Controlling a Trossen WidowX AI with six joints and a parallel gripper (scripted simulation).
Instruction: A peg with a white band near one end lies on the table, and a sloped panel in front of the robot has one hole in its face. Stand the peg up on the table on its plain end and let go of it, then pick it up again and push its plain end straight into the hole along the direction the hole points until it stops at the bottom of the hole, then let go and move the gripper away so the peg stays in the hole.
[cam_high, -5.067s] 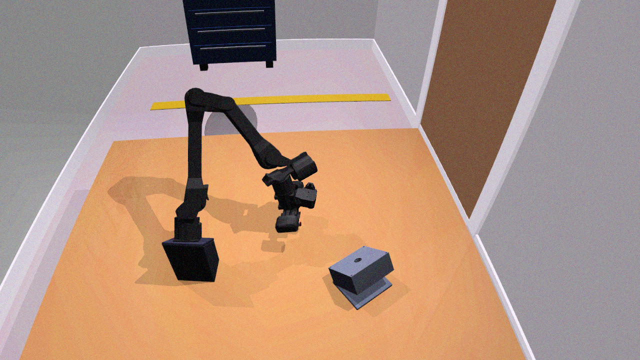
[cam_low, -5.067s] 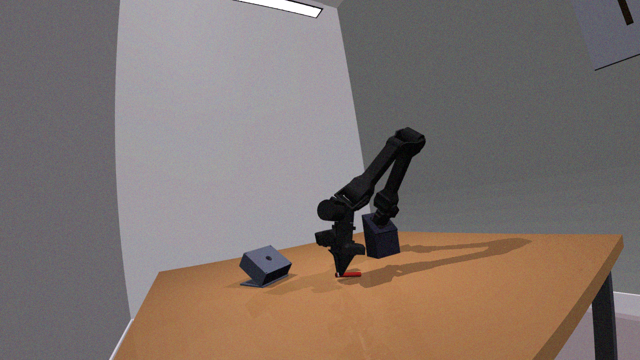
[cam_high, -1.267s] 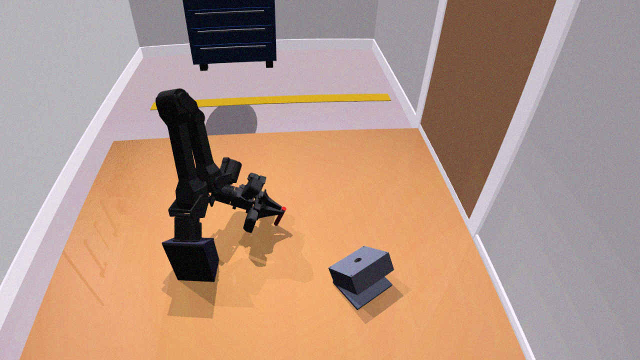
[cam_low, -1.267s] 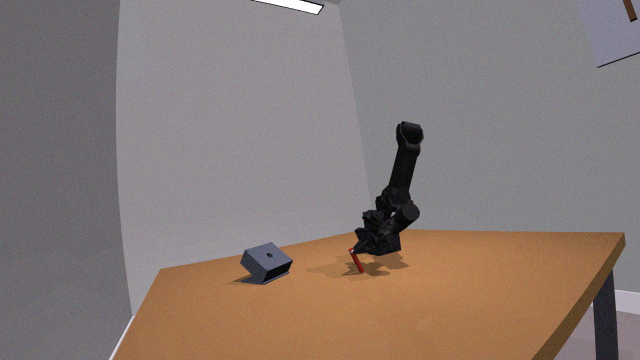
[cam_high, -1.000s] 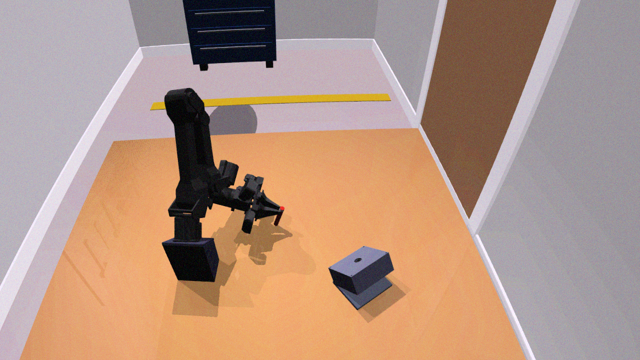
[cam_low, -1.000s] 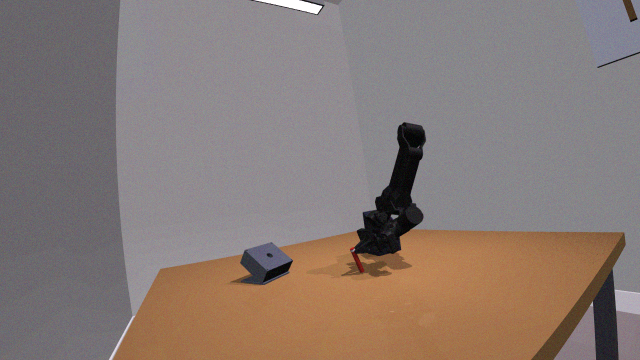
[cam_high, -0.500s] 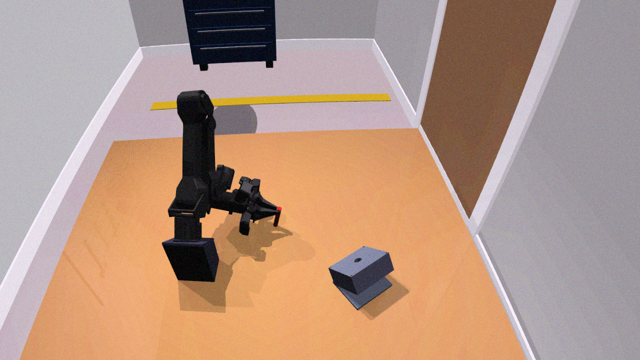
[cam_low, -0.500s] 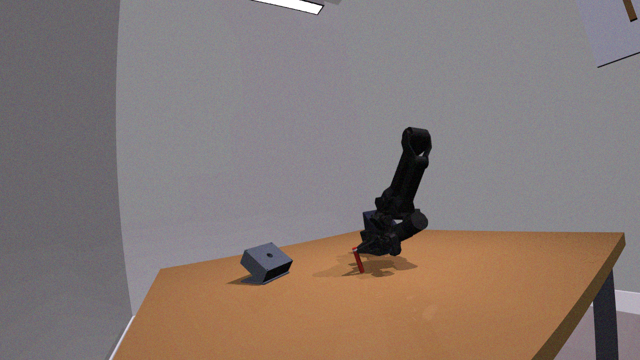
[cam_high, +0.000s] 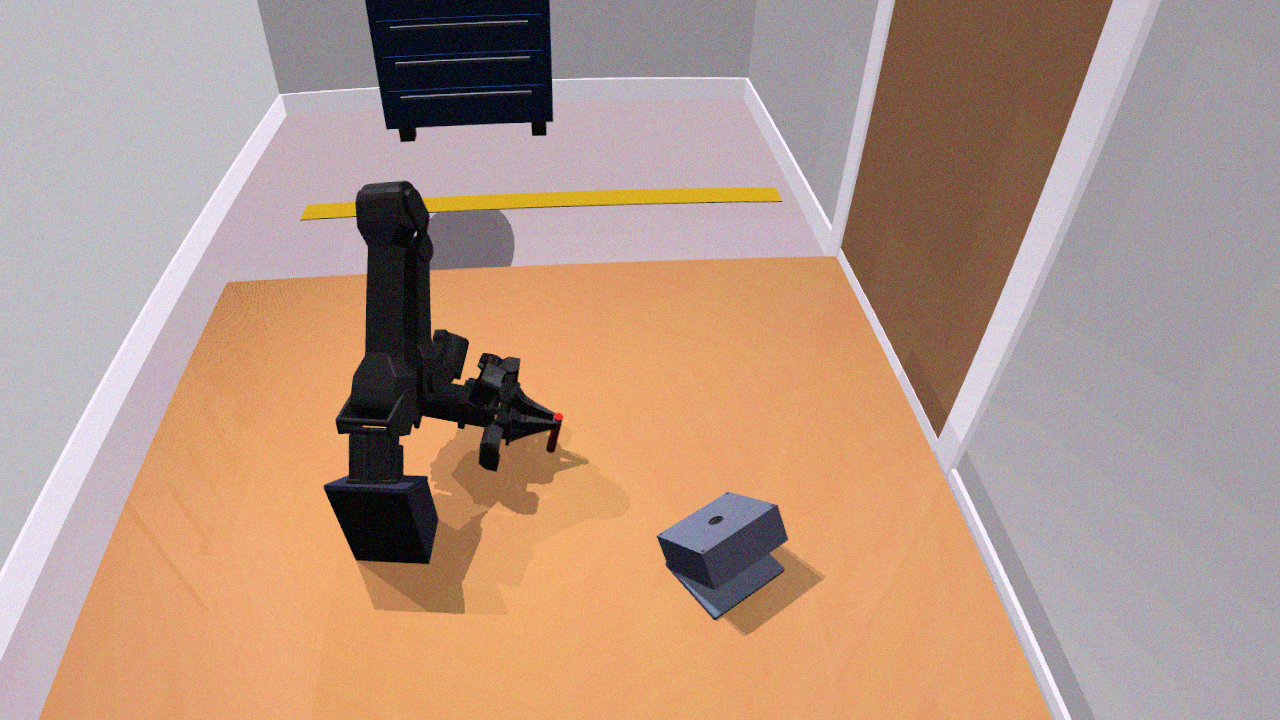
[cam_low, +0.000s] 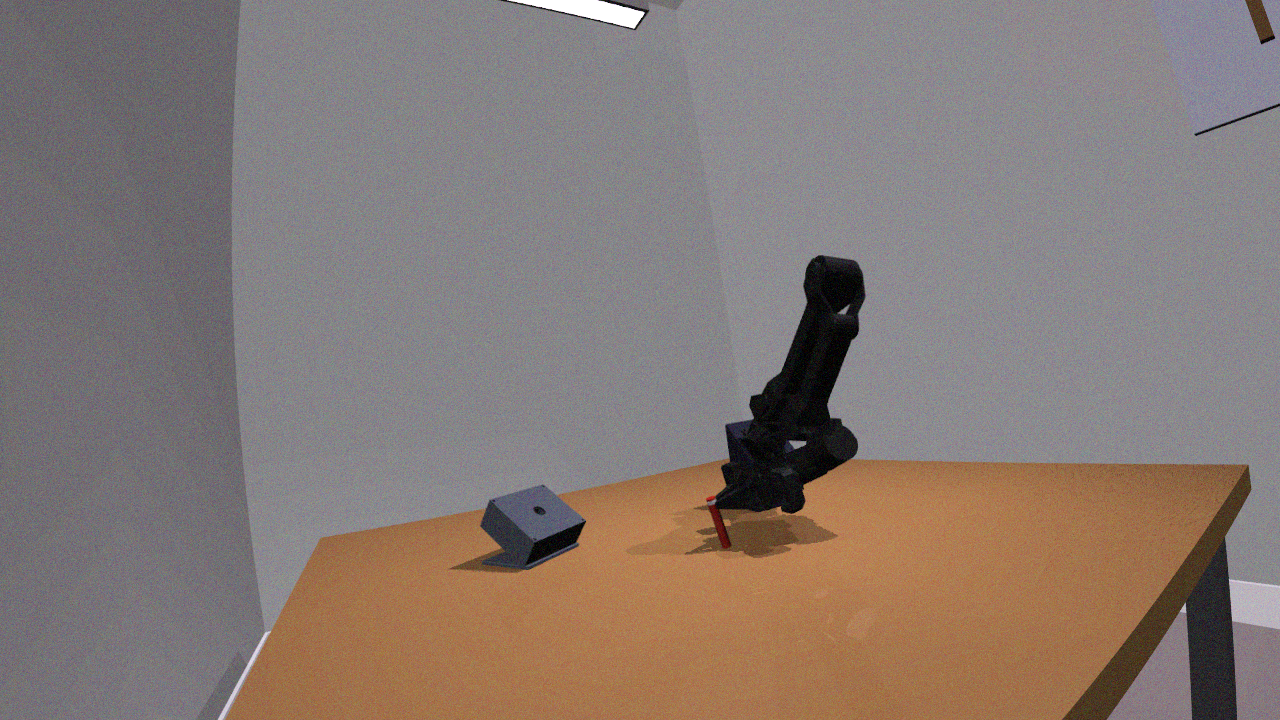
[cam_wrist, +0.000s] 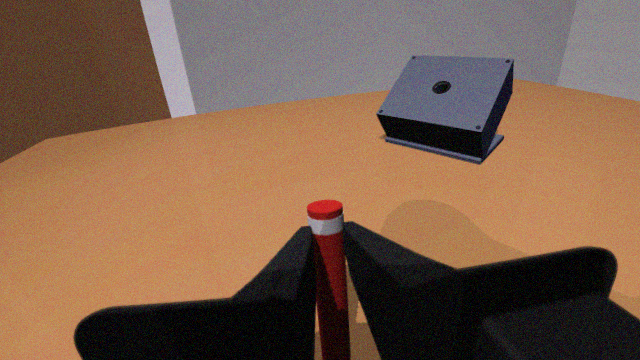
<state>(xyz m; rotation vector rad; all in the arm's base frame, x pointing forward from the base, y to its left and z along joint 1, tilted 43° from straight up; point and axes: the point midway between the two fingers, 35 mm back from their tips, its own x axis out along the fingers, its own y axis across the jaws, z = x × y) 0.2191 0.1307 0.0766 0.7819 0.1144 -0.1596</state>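
Now: the red peg 1 cm below my gripper tip. Round my gripper tip: sloped grey panel 21 cm ahead, 23 cm to the right, 1 cm below.
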